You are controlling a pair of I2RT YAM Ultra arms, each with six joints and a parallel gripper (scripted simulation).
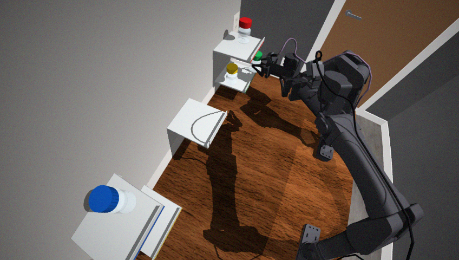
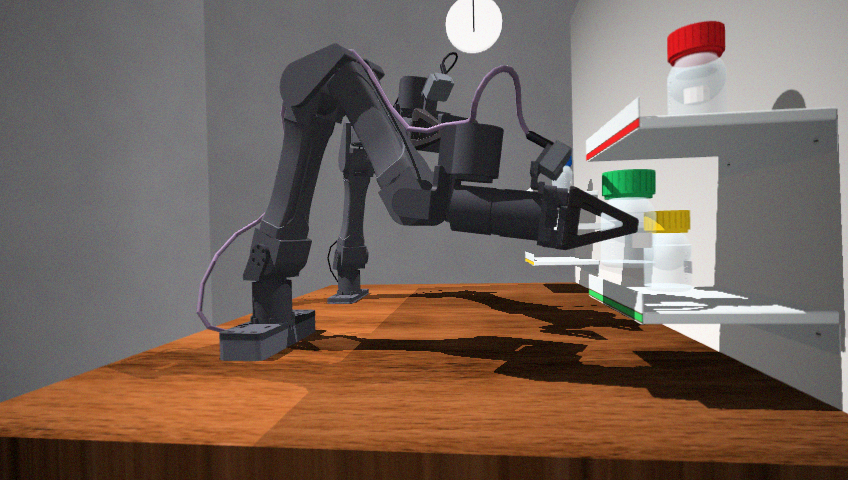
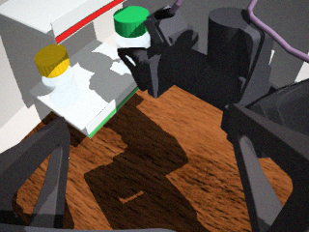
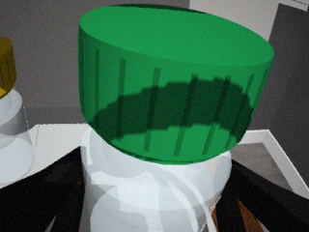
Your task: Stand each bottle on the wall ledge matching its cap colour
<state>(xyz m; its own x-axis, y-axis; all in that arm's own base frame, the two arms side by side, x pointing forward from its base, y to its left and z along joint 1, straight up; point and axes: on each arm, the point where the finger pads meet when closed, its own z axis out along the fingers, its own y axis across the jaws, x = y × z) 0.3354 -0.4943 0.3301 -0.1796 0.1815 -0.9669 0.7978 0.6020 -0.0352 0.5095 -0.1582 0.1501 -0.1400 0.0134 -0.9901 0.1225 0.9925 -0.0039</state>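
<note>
The yellow-capped bottle lies 90 mm ahead of my right hand, 100 mm to the left of it and 40 mm below it. Also, from my right hand: red-capped bottle (80 mm ahead, 150 mm above); green-capped bottle (right at my right hand); wall (200 mm ahead, 430 mm to the left, 270 mm above).
</note>
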